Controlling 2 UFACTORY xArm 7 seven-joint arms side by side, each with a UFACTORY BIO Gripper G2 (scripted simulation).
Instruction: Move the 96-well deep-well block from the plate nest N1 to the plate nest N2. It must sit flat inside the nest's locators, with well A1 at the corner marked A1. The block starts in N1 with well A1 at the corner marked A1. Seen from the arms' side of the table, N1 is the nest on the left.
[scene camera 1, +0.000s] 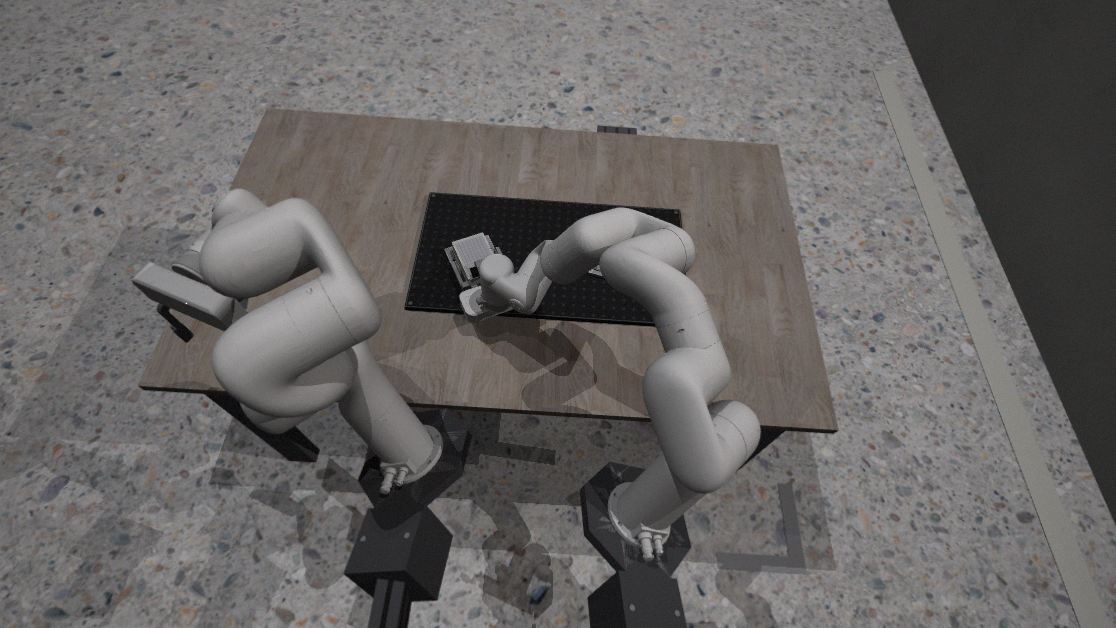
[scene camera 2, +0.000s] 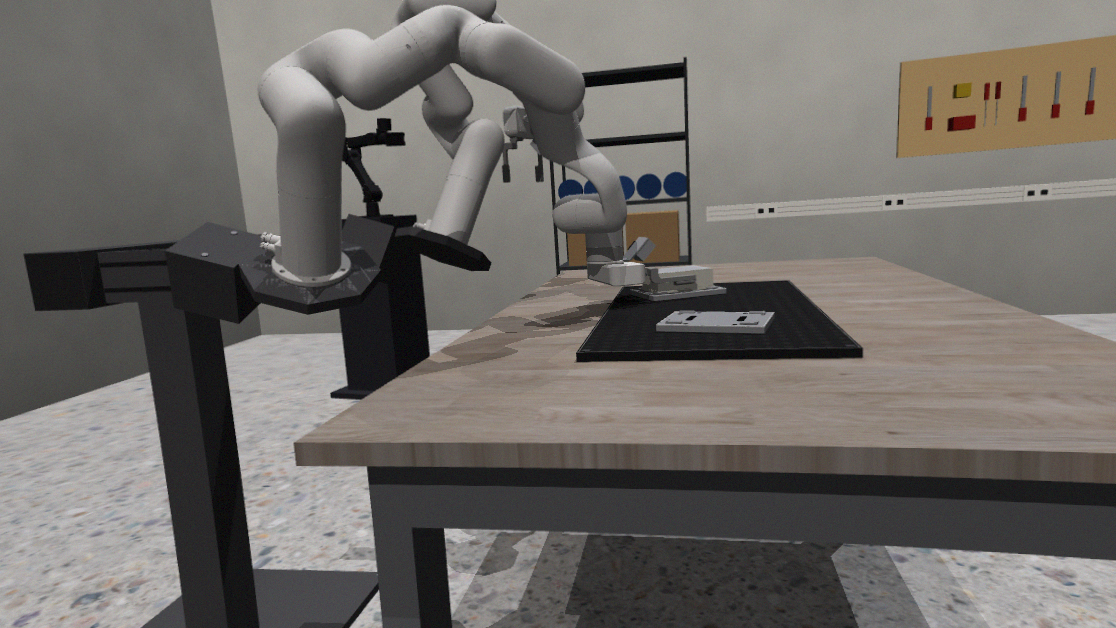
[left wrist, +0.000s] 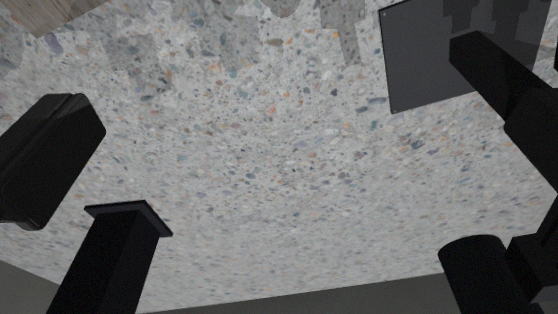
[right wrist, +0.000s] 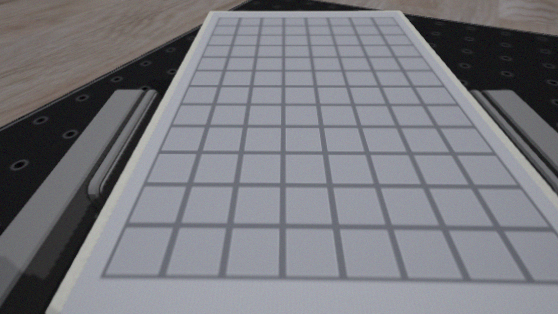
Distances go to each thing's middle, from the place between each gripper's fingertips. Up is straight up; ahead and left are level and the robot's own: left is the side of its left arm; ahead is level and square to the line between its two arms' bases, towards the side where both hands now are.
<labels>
My right hand is 1 cm short of the pale deep-well block (scene camera 2: 704, 276) and 1 cm to the right of it. From my right hand the other things lie so: nest N2 (scene camera 2: 704, 318) (15 cm ahead, 33 cm to the right, 3 cm below).
My left hand is 470 mm short of the pale deep-well block, 290 mm to the left of it and 250 mm above it. From my left hand the other things lie so: nest N2 (630 mm to the right, 610 mm ahead, 280 mm below).
</labels>
